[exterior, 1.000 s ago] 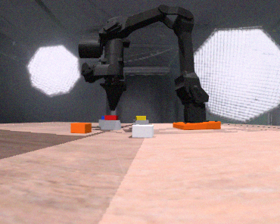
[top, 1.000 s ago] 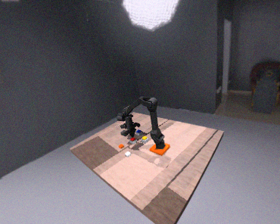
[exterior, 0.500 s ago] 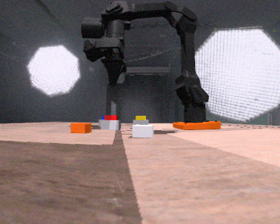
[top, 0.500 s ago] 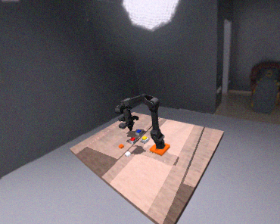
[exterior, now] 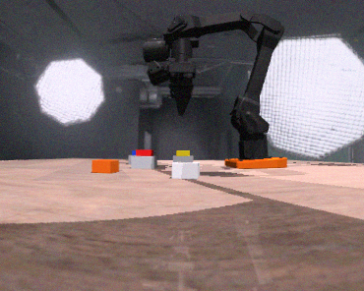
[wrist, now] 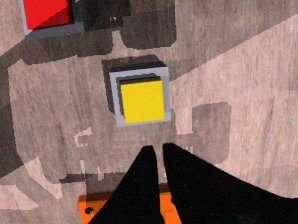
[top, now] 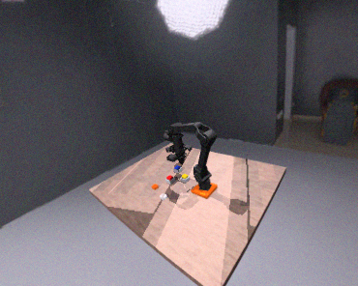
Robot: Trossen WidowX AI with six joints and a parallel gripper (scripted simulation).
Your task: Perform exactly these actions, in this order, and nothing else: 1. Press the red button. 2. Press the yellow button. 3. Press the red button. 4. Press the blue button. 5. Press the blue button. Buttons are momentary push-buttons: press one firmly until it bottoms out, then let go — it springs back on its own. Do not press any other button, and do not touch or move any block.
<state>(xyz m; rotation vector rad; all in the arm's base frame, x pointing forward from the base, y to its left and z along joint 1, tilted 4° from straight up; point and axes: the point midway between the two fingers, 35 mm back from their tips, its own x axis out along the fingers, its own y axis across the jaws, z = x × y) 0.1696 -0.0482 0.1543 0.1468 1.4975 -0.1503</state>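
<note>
Now: the yellow button 10 cm below my gripper tip and 1 cm behind it. The rest, counted from my gripper tip: blue button 10 cm below, 10 cm ahead, 8 cm to the right; then red button 10 cm below, 9 cm ahead, 5 cm to the left; then orange block 15 cm ahead, 14 cm to the left, 12 cm below.
</note>
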